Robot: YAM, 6 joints.
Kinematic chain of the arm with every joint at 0, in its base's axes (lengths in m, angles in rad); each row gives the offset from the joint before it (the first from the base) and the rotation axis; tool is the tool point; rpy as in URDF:
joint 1: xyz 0 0 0.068 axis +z
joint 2: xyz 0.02 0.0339 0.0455 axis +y
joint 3: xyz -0.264 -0.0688 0 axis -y
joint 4: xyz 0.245 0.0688 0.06 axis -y
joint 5: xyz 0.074 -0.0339 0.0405 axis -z
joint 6: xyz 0.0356 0 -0.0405 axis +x
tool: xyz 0 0 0 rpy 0 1.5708 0
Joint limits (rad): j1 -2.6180..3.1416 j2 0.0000..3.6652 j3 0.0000..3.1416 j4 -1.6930..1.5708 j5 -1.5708..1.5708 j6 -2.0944..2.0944
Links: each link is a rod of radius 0.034 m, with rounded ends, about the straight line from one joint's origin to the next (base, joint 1, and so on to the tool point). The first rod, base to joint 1, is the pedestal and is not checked.
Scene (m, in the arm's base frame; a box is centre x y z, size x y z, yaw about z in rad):
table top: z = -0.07
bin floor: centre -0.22 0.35 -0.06 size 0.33 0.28 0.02 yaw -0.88
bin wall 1: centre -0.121 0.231 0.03 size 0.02 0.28 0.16 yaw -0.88
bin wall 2: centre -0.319 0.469 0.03 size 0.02 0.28 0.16 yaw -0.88
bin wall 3: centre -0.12 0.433 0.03 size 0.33 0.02 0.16 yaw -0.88
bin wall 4: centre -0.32 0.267 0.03 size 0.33 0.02 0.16 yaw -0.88
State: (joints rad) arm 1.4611 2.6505 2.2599 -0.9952 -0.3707 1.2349
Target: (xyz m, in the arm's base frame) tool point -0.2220 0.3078 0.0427
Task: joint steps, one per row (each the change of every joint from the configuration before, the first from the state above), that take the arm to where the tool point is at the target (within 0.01 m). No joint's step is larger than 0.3 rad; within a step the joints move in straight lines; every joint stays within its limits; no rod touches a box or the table.
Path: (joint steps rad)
1: 0.1056 -0.1403 -0.0210 0.0195 0.0642 -0.1751
2: 0.1055 -0.1403 -0.0211 0.0195 0.0643 -0.1751
3: 0.2055 -0.0038 -0.0926 -0.0581 0.0212 0.0843
4: 0.2056 -0.0038 -0.0926 -0.0580 0.0213 0.0843
5: 0.0374 0.0691 -0.1836 -0.1375 -0.1062 0.0908
6: 0.0374 0.0692 -0.1837 -0.1376 -0.1062 0.0908

